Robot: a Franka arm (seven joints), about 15 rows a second.
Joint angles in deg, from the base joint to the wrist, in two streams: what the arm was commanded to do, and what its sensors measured. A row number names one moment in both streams.
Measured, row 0:
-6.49, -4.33, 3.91, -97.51, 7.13, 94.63, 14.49
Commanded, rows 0 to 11:
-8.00, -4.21, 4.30, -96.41, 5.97, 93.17, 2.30
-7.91, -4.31, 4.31, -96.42, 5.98, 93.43, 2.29
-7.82, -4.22, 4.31, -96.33, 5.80, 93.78, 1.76
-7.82, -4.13, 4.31, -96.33, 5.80, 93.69, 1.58
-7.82, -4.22, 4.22, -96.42, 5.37, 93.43, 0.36
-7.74, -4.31, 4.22, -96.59, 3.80, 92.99, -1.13
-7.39, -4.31, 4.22, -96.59, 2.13, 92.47, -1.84
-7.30, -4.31, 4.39, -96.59, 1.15, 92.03, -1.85
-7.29, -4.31, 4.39, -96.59, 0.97, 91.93, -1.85
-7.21, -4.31, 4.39, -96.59, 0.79, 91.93, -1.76
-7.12, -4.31, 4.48, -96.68, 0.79, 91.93, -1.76
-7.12, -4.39, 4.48, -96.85, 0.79, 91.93, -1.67
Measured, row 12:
-7.05, -4.32, 4.17, -97.19, 2.09, 92.85, -0.51
